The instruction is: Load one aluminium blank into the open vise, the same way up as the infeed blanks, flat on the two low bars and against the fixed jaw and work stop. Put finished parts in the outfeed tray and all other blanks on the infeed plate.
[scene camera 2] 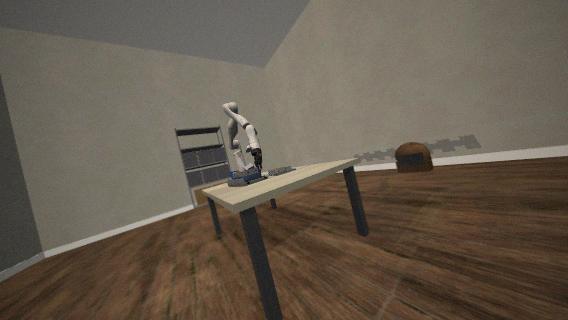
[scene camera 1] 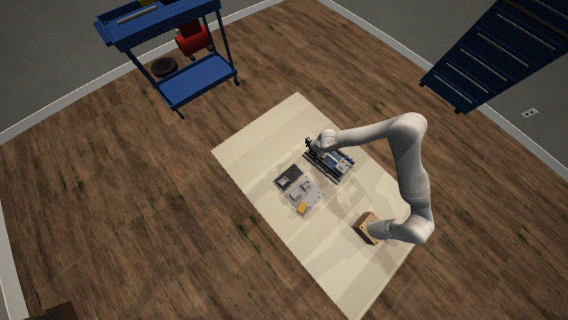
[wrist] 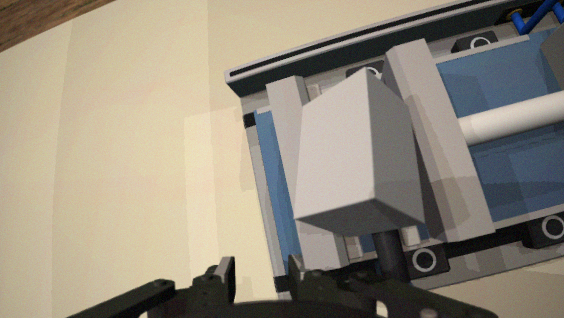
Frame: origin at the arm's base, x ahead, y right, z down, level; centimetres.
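Seen in the pictures: gripper, fingertip midpoint: [scene camera 2: 260,170] [scene camera 1: 308,148] [wrist: 262,272]; arm's base, link origin: [scene camera 2: 243,170] [scene camera 1: 374,229].
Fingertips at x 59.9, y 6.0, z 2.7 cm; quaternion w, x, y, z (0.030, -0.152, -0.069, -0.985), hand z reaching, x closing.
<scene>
Offsets run from my fingertips to a thing's middle. "pt": to the spot under its first point.
A grey aluminium blank @(dx -5.9, dy +5.4, dz -3.4 cm) [wrist: 335,150] leans tilted in the open vise @(dx -13.2, dy +7.2, dz +2.1 cm) [scene camera 1: 331,161] [scene camera 2: 244,179] [wrist: 500,185], between the left jaw [wrist: 287,107] and the right jaw [wrist: 442,145] on the white screw's side. It is not flat; its lower edges and most of the low bars are hidden. A dark work stop rod @(dx -7.0, dy +1.2, dz -2.0 cm) [wrist: 390,255] shows at its near end. My gripper [scene camera 1: 307,145] [scene camera 2: 259,169] [wrist: 262,272] is partly open and empty, at the vise's near left end, apart from the blank in the wrist view. The infeed plate @(dx -20.5, dy -20.9, dz +6.6 cm) [scene camera 1: 312,200] carries grey blanks @(dx -16.3, dy -25.5, dz +4.4 cm) [scene camera 1: 295,196] @(dx -16.1, dy -16.5, dz +4.5 cm) [scene camera 1: 305,185]. The dark outfeed tray [scene camera 1: 295,172] holds a light part @(dx -5.7, dy -25.9, dz +4.7 cm) [scene camera 1: 283,181].
An orange block @(dx -25.0, dy -27.9, dz +4.4 cm) [scene camera 1: 302,207] sits at the infeed plate's corner. Blue fittings @(pt dx -23.2, dy +16.8, dz +2.8 cm) [scene camera 1: 349,160] [wrist: 537,17] stand at the vise's far end. The vise's raised side rail @(pt dx -6.9, dy +14.7, dz +2.2 cm) [wrist: 350,45] runs along its back in the wrist view. The arm's wooden base [scene camera 1: 367,228] stands on the table [scene camera 1: 330,270] [scene camera 2: 300,181].
</scene>
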